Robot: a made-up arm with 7 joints.
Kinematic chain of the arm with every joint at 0, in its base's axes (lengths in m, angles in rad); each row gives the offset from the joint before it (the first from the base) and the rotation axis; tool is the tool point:
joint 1: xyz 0 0 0.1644 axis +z
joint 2: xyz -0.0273 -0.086 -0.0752 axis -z
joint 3: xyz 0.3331 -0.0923 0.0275 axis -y
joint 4: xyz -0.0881 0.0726 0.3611 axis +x
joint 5: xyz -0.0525 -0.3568 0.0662 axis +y
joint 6: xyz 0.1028 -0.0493 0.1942 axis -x
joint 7: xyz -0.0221 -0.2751 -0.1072 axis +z
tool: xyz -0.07 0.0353 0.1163
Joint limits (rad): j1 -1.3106..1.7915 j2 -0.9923..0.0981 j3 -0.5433..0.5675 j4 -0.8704..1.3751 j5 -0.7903..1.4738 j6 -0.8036..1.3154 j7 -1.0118..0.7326
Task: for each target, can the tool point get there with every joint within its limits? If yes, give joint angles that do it. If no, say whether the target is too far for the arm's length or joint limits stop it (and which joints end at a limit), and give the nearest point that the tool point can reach.
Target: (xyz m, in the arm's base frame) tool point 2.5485 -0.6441 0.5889
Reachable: no: too far | nearest point 1.0689 -0.2702 0.6145 | short by 1.526 m
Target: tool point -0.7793 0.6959 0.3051
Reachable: no: joint limits stop it (at a limit: joint 1, joint 2, joint 3, joint 5, joint 6, joint 7) | nearest point -0.6219 0.7368 0.4429 | short by 0.213 m
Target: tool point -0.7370 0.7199 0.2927
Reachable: no: joint limits stop it (at a limit: joint 1, joint 2, joint 3, joint 5, joint 6, joint 7) | nearest point -0.5929 0.7482 0.4044 | short by 0.185 m
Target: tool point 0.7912 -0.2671 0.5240
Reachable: yes | joints 0.4056 -0.4769 -0.1088 0.1960 0.8031 -0.1281 0.3979
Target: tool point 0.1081 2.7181 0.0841
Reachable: no: too far | nearest point 0.0969 1.0458 0.4798 | short by 1.719 m
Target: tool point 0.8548 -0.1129 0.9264
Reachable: yes | joints 0.5592 -0.0006 -0.2781 -0.2799 0.7015 0.8767 0.3487
